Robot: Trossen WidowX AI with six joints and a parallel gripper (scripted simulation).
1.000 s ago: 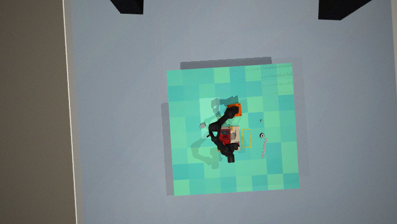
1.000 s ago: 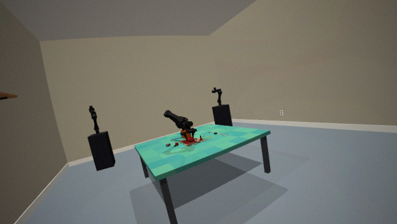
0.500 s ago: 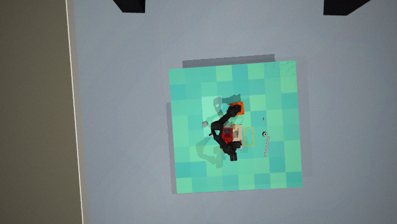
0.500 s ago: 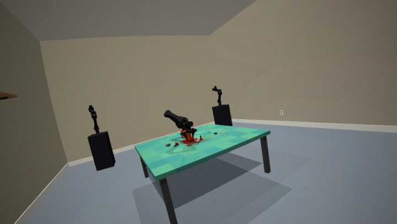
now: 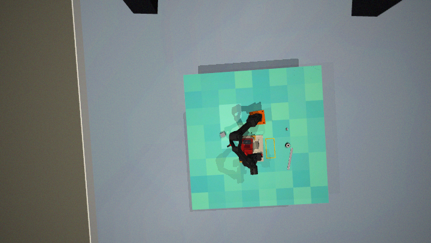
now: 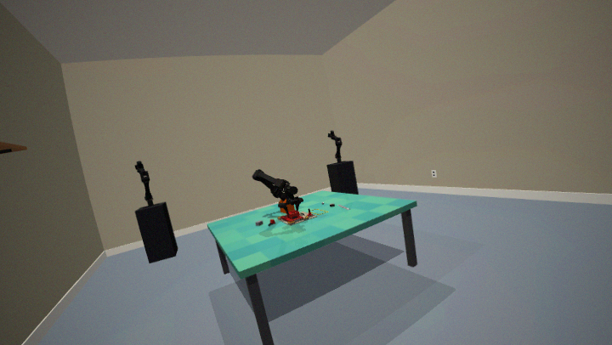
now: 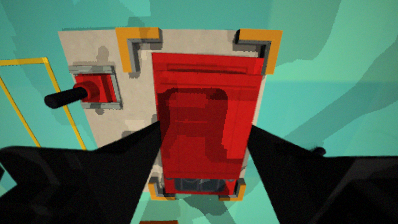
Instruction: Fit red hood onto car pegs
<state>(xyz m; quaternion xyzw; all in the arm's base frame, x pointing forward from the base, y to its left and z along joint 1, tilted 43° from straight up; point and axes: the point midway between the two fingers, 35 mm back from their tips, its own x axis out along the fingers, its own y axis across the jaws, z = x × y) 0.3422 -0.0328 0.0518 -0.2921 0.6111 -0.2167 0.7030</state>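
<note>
Right now the red hood is right at my gripper tip. The rest, counted from my gripper tip: grey rod (410 mm to the left, 50 mm below, 40 mm ahead); then wheel (380 mm to the left, 90 mm behind, 50 mm below).
</note>
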